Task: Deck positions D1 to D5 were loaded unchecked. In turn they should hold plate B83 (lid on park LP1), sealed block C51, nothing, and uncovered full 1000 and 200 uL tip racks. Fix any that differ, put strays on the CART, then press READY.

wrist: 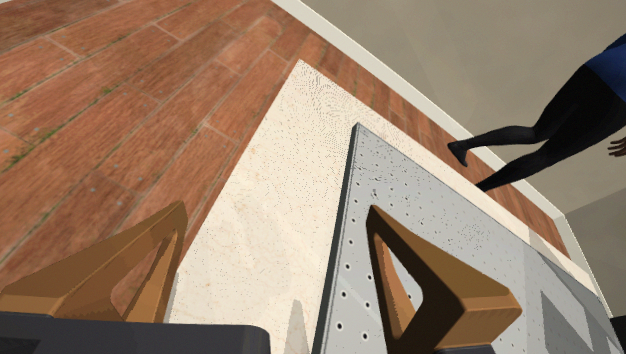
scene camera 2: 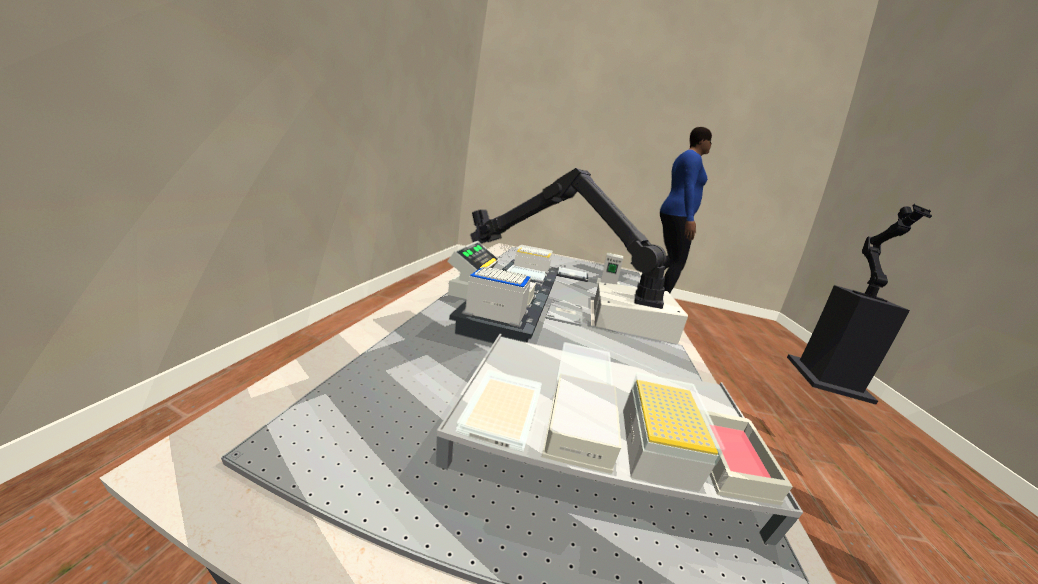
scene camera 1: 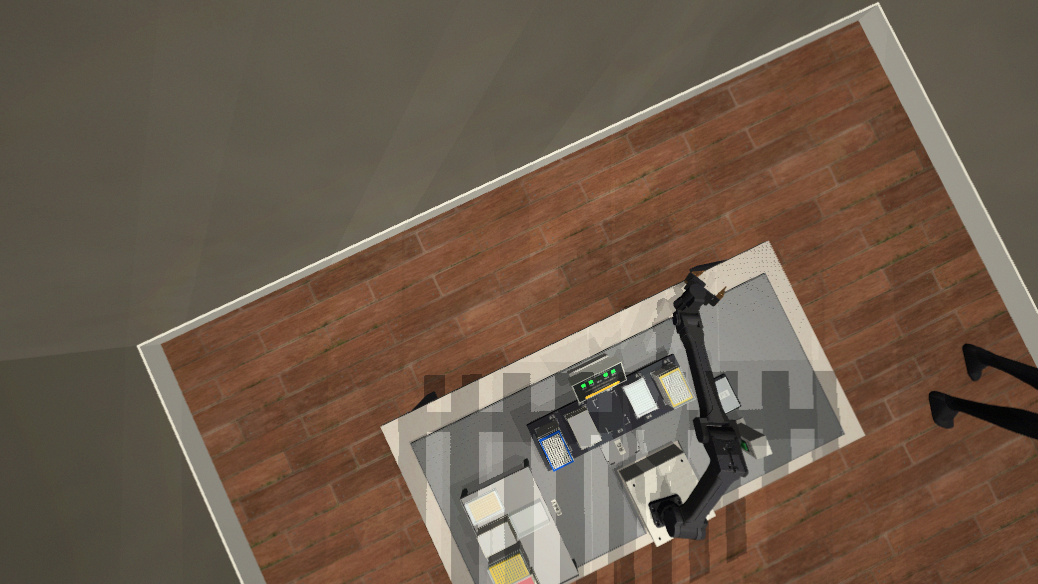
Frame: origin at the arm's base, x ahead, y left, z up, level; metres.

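Where they show: gripper, between the fingertips: (wrist: 278, 212) (scene camera 1: 714, 279); arm's base, origin of its link: (scene camera 2: 648, 301) (scene camera 1: 666, 509).
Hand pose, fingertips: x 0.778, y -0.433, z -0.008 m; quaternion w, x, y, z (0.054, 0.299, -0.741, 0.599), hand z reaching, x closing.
Things, the pixels of their centre, and the offset from my fingertips. "spot": a spot on its surface instead. Level surfaces: height alone.
- dark deck, height of its surface: 0.020 m down
- blue-topped tip rack, middle of its body: (scene camera 2: 499, 293) (scene camera 1: 554, 445) 0.422 m back, 0.769 m left, 0.029 m up
- white plate-like item, middle of its body: (scene camera 2: 526, 273) (scene camera 1: 640, 397) 0.361 m back, 0.402 m left, 0.013 m down
- yellow-edged tip rack, middle of its body: (scene camera 2: 534, 252) (scene camera 1: 675, 387) 0.340 m back, 0.280 m left, 0.038 m up
- panel, a spot on its surface: (scene camera 2: 475, 254) (scene camera 1: 596, 383) spot: 0.239 m back, 0.563 m left, 0.053 m up
- peach-filled plate, middle of its body: (scene camera 2: 503, 403) (scene camera 1: 484, 507) 0.583 m back, 1.086 m left, 0.002 m up
- yellow-topped rack, middle of its body: (scene camera 2: 672, 413) (scene camera 1: 509, 570) 0.796 m back, 1.051 m left, 0.047 m up
- pink-filled trough, middle of its body: (scene camera 2: 735, 452) 0.902 m back, 1.033 m left, 0.005 m up
- white item, middle of its body: (scene camera 2: 572, 273) (scene camera 1: 722, 395) 0.463 m back, 0.069 m left, 0.057 m down
- green-screen device, a spot on its surface: (scene camera 2: 613, 267) spot: 0.633 m back, 0.089 m left, 0.014 m up
My gripper (scene camera 1: 710, 281) (wrist: 278, 212) is open and empty, high near the table's far edge, beyond the deck's yellow-rack end. The dark deck (scene camera 1: 608, 411) has a blue-topped tip rack (scene camera 1: 556, 450) (scene camera 2: 500, 290) at one end, then a pale block (scene camera 1: 582, 427), a bare position, a white plate-like item (scene camera 1: 640, 397) (scene camera 2: 526, 273), and a yellow-edged tip rack (scene camera 1: 675, 387) (scene camera 2: 534, 254) at the other end. Their labels are too small to read. A panel (scene camera 1: 598, 380) (scene camera 2: 475, 254) with green lights stands behind the deck. The READY button cannot be made out.
A raised white shelf (scene camera 1: 553, 546) (scene camera 2: 471, 387) holds a peach-filled plate (scene camera 2: 502, 408), a pale block (scene camera 2: 584, 428), a yellow-topped rack (scene camera 2: 675, 421) and a pink-filled trough (scene camera 2: 741, 450). A white item (scene camera 1: 726, 392) and a green-screen device (scene camera 2: 613, 267) stand beyond the arm. A person (scene camera 2: 687, 188) stands beyond the table.
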